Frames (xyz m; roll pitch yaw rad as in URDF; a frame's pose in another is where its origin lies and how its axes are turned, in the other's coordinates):
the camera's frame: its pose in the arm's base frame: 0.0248 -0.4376 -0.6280 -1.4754 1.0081 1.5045
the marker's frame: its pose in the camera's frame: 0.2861 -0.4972 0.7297 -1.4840 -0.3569 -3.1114
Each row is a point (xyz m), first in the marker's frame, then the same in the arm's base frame.
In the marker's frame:
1: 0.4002 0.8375 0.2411
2: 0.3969 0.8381 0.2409
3: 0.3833 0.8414 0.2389
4: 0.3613 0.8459 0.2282
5: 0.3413 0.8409 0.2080
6: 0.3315 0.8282 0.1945
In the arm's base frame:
1: 0.0311 0.0766 0.1254
2: 0.0328 0.0776 0.1228
3: 0.0408 0.0809 0.1116
4: 0.0525 0.0798 0.0896
5: 0.0539 0.0718 0.0619
6: 0.0448 0.0672 0.0435

